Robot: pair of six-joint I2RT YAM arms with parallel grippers.
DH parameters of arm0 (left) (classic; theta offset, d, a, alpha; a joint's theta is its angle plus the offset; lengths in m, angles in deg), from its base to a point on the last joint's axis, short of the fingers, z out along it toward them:
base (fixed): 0 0 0 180
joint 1: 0 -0.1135 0.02 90
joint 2: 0 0 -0.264 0
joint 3: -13.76 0 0.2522 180
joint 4: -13.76 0 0.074 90
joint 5: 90 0 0 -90
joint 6: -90 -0.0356 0 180
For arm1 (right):
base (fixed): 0 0 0 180
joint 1: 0 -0.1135 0.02 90
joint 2: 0 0 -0.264 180
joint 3: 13.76 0 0.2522 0
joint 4: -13.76 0 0.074 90
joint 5: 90 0 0 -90
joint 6: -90 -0.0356 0 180
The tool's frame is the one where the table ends.
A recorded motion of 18 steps. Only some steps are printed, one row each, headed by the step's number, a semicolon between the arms.
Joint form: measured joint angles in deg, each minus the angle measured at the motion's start. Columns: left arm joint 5, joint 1, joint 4, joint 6, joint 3, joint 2; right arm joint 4, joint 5, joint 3, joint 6, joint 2, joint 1.
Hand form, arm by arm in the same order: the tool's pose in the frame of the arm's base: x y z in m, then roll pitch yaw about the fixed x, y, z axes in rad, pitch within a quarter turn. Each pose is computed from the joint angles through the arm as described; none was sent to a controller.
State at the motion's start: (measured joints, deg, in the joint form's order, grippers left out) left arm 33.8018 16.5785 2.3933 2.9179 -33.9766 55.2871; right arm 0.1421 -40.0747 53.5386 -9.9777 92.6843 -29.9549
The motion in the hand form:
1: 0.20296 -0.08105 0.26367 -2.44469 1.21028 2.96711; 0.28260 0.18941 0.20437 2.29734 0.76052 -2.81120
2: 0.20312 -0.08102 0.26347 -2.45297 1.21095 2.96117; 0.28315 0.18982 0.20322 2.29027 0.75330 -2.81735
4: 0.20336 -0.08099 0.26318 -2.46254 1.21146 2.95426; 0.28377 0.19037 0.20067 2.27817 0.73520 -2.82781
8: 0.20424 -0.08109 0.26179 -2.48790 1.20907 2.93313; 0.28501 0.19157 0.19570 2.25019 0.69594 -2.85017
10: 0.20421 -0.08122 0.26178 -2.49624 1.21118 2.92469; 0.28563 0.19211 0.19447 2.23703 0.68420 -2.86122
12: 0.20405 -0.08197 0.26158 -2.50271 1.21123 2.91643; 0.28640 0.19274 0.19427 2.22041 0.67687 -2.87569
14: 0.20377 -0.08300 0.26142 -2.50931 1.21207 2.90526; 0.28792 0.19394 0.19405 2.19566 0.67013 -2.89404
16: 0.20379 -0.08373 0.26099 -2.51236 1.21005 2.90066; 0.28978 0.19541 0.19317 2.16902 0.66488 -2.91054
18: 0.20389 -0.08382 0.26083 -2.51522 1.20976 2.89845; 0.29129 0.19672 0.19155 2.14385 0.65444 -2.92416
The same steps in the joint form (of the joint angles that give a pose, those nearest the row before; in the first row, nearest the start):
1: -0.06 0.00 -0.06 -0.13 0.00 0.00; 0.13 -0.17 0.02 -0.48 0.24 0.00
2: -0.22 0.00 -0.09 -0.28 0.00 0.04; 0.33 -0.35 0.04 -0.92 0.52 0.00
4: -0.39 0.00 -0.11 -0.46 0.00 0.11; 0.46 -0.70 0.04 -1.75 1.03 0.00
8: -0.70 0.00 -0.24 -0.96 0.00 0.44; 0.79 -1.60 0.07 -3.65 2.05 0.00
10: -0.77 0.04 -0.24 -1.16 0.00 0.44; 1.18 -1.95 0.07 -4.52 2.38 0.00
12: -0.90 0.26 -0.26 -1.27 0.00 0.48; 1.88 -2.30 0.07 -5.57 2.60 0.00
14: -0.94 0.55 -0.26 -1.42 0.00 0.53; 3.08 -2.91 0.13 -6.95 3.01 0.00
16: -1.05 0.74 -0.28 -1.44 0.00 0.63; 4.59 -3.67 0.18 -8.28 3.61 0.00
18: -1.12 0.77 -0.28 -1.49 0.00 0.68; 5.90 -4.52 0.17 -9.60 4.24 0.00

